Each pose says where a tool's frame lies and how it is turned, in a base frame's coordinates. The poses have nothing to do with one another.
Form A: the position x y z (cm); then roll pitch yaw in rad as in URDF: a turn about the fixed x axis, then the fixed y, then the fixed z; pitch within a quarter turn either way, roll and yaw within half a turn.
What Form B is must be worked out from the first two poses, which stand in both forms.
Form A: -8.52, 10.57, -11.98, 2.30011, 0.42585, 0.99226
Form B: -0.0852, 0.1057, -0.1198, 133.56, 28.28, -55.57
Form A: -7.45, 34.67, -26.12, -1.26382, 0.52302, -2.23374
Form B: -0.0745, 0.3467, -0.2612, 69.65, 41.18, -135.11
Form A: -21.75, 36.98, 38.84, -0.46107, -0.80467, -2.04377
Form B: -0.2175, 0.3698, 0.3884, -30.91, 43.63, -115.87
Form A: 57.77, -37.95, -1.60, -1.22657, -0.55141, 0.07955
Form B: 0.5777, -0.3795, -0.0160, -72.72, -14.54, -28.70
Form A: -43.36, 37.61, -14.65, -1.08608, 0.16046, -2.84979
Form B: -0.4336, 0.3761, -0.1465, 62.10, 10.56, -164.09
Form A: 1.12, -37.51, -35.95, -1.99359, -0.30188, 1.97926
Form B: 0.0112, -0.3751, -0.3595, 147.43, -62.30, -144.67
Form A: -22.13, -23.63, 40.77, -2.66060, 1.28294, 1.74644
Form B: -0.2213, -0.2363, 0.4077, 105.33, -17.88, -92.99
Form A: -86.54, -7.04, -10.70, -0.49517, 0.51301, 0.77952
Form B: -0.8654, -0.0704, -0.1070, -39.92, -1.54, 51.69
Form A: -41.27, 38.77, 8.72, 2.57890, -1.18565, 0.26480
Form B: -0.4127, 0.3877, 0.0872, 135.73, 63.66, 35.20
